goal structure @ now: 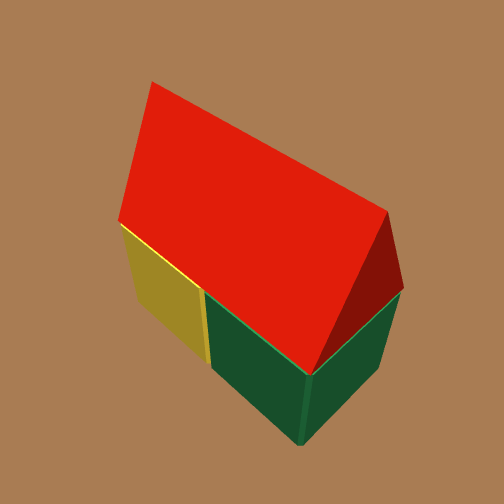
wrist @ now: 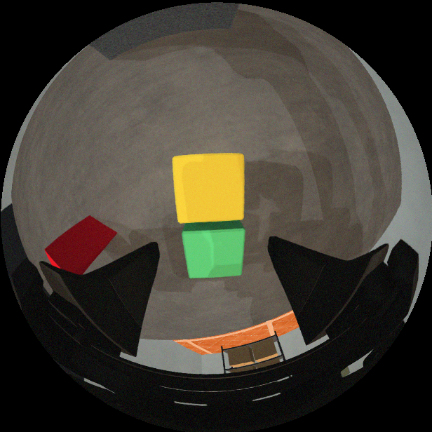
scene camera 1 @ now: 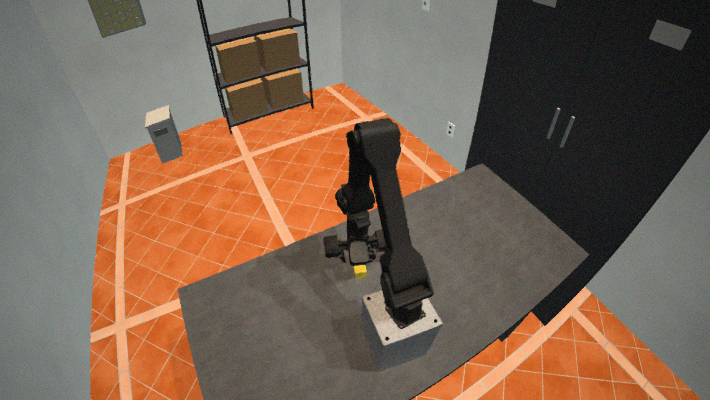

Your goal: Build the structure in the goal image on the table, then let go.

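Seen in the pictures: arm's base, origin of its link: [scene camera 1: 405,312].
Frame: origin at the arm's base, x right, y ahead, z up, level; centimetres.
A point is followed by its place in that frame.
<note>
A yellow cube [scene camera 1: 360,272] {y 23.3, x 1.8, z -16.4 cm} [wrist: 210,188] is on the table in front of the gripper, toward the arm's base. A green cube [wrist: 214,253] is close beside the yellow cube in the wrist view, on the side toward the fingers; the arm hides it in the scene view. A red block [wrist: 81,245] is off to the left in the wrist view, partly behind the left finger. My gripper [wrist: 213,246] is open, with one finger on each side of the green cube and a gap on both sides.
The arm stands on a pale metal pedestal [scene camera 1: 404,350] {y -5.5, x -2.6, z -7.9 cm} on the dark grey table [scene camera 1: 490,220] {y 20.5, x 53.7, z -19.6 cm}. The table's far edge is behind the gripper. A shelf rack [scene camera 1: 257,30] with boxes, a grey bin [scene camera 1: 169,142] and a black cabinet [scene camera 1: 600,90] stand beyond the table.
</note>
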